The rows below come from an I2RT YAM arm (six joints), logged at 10 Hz.
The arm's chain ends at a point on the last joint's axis. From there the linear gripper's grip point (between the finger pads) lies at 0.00 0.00 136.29 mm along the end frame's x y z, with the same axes.
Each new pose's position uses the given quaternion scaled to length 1; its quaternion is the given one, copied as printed.
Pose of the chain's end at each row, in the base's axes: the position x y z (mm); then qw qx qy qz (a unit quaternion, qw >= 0):
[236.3 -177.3 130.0 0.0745 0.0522 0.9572 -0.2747]
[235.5 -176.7 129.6 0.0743 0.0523 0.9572 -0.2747]
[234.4 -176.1 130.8 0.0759 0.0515 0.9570 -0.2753]
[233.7 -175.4 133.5 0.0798 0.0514 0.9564 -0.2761]
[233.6 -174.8 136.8 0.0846 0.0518 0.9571 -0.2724]
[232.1 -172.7 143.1 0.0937 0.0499 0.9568 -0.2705]
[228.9 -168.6 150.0 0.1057 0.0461 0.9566 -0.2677]
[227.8 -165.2 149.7 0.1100 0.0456 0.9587 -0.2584]
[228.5 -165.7 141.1 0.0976 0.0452 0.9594 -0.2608]
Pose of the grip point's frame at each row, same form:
[251.8 -250.0 15.8 0.0745 0.0522 0.9572 -0.2747]
[251.0 -249.4 15.4 0.0743 0.0523 0.9572 -0.2747]
[250.3 -249.0 16.7 0.0759 0.0515 0.9570 -0.2753]
[250.6 -248.5 19.7 0.0798 0.0514 0.9564 -0.2761]
[251.8 -247.1 22.7 0.0846 0.0518 0.9571 -0.2724]
[252.9 -244.5 29.2 0.0937 0.0499 0.9568 -0.2705]
[253.1 -239.7 36.3 0.1057 0.0461 0.9566 -0.2677]
[253.3 -234.1 34.9 0.1100 0.0456 0.9587 -0.2584]
[250.8 -235.1 25.9 0.0976 0.0452 0.9594 -0.2608]

